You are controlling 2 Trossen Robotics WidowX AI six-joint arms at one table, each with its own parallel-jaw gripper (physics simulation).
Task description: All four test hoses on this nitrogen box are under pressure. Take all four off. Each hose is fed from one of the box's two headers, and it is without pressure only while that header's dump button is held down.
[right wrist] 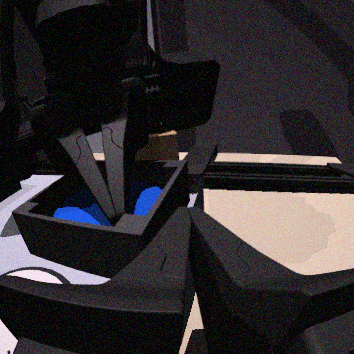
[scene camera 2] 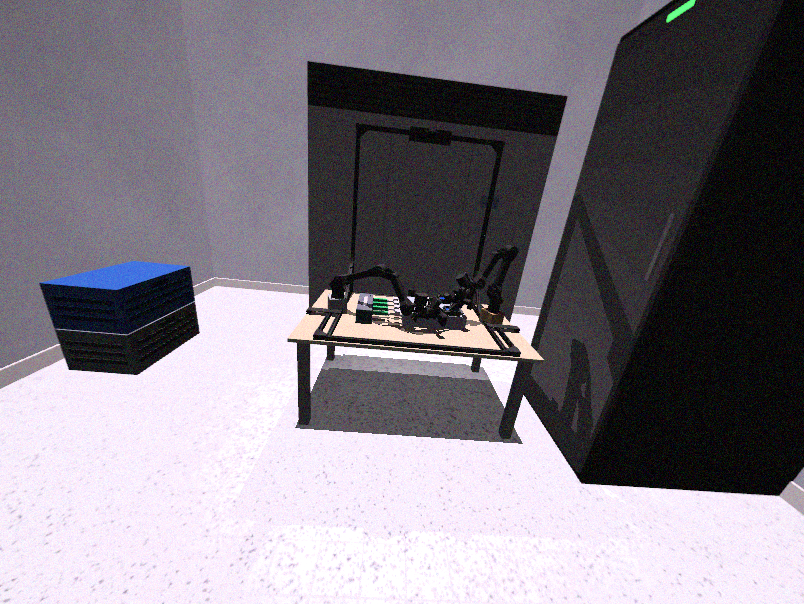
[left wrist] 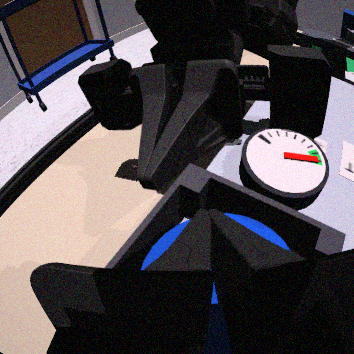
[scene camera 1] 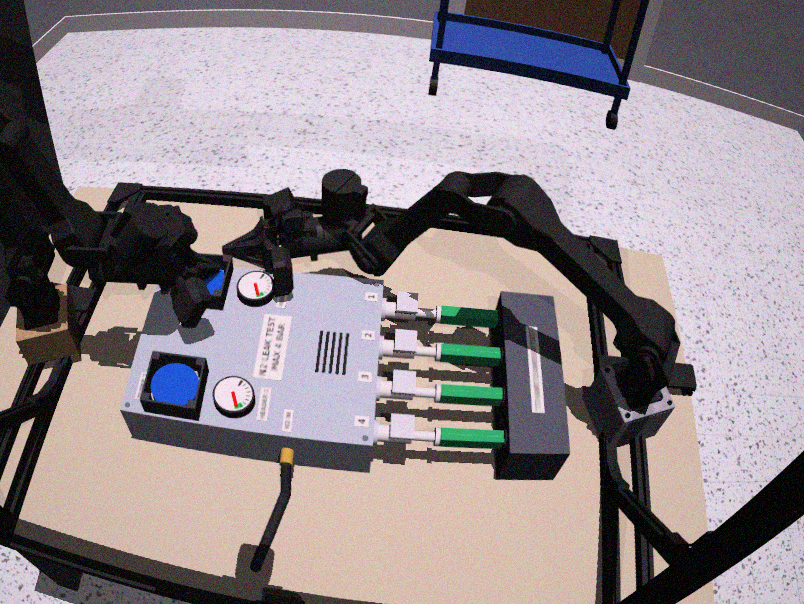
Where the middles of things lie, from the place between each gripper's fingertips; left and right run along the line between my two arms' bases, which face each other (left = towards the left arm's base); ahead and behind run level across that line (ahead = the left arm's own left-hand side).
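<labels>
Right hand relative to the dark manifold block (scene camera 1: 533, 414): 470 mm to the left of it, 130 mm beyond it, 70 mm above it.
Left hand relative to the dark manifold block: 47 cm to the left of it, 10 cm beyond it, 6 cm above it.
</labels>
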